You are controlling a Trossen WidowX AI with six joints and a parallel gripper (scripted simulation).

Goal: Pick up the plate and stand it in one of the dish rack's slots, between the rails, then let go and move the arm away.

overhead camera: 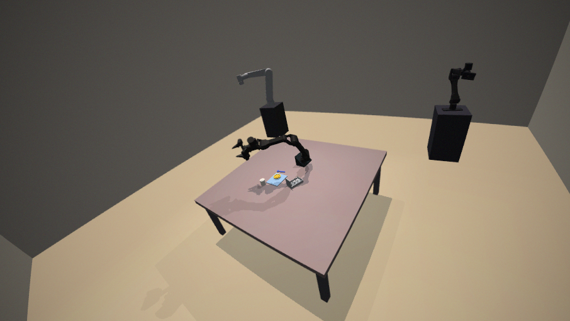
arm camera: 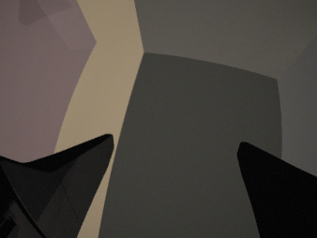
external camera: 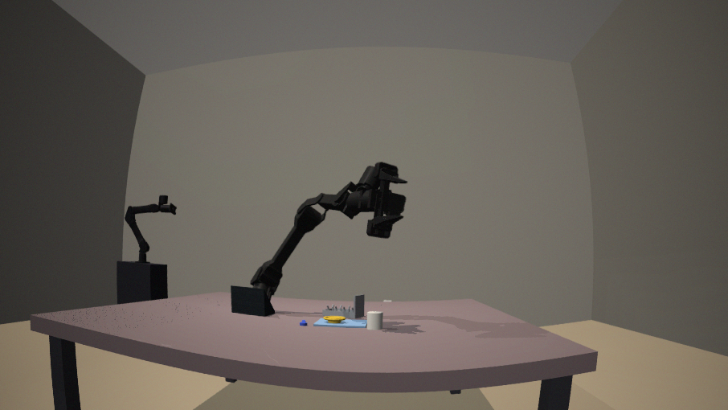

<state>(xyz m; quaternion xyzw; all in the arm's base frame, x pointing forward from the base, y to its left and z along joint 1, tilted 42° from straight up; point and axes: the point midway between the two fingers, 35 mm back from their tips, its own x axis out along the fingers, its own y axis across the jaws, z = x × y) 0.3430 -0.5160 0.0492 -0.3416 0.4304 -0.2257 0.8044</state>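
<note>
The yellow plate lies 33 cm below my gripper tip, 24 cm to the left of it and 16 cm behind it. Also, from my gripper tip: blue spoon (34 cm below, 25 cm behind, 22 cm to the left); then white cup (32 cm below, 16 cm to the left, 5 cm behind); then grey dish rack (44 cm to the left, 32 cm below, 13 cm behind).
</note>
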